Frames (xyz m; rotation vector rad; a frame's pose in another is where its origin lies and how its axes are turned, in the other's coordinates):
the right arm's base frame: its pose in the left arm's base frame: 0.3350 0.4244 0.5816 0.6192 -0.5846 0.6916
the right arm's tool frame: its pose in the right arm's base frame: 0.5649 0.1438 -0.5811 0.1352 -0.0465 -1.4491
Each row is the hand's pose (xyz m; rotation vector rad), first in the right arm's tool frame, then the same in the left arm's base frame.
Working: the right arm's tool frame: its pose in the left arm's base frame: 0.7495 1.1347 0.6140 0.9830 -0.0219 -0.6550

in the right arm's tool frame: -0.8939 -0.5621 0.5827 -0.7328 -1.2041 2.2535
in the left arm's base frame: -0.4334 0.9435 0.7505 -0.5995 -1.5629 0.9453
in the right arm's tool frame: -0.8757 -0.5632 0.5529 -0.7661 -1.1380 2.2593
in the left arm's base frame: -0.4102 0.9563 0.7278 -0.5977 -1.5065 0.9688
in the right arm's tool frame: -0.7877 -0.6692 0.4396 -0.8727 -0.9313 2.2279
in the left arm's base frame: -0.3580 0.9566 0.5572 -0.5831 -1.3160 1.0020
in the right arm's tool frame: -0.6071 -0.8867 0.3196 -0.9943 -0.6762 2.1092
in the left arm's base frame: -0.2849 0.8712 0.2714 -0.5441 -1.0604 0.9812
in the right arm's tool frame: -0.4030 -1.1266 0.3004 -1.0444 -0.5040 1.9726
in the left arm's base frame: -0.2347 0.6881 0.0194 -0.4833 -0.8789 0.9235
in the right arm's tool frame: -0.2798 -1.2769 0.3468 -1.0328 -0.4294 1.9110
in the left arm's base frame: -0.2248 0.5312 -0.1040 -0.4305 -0.8095 0.8969
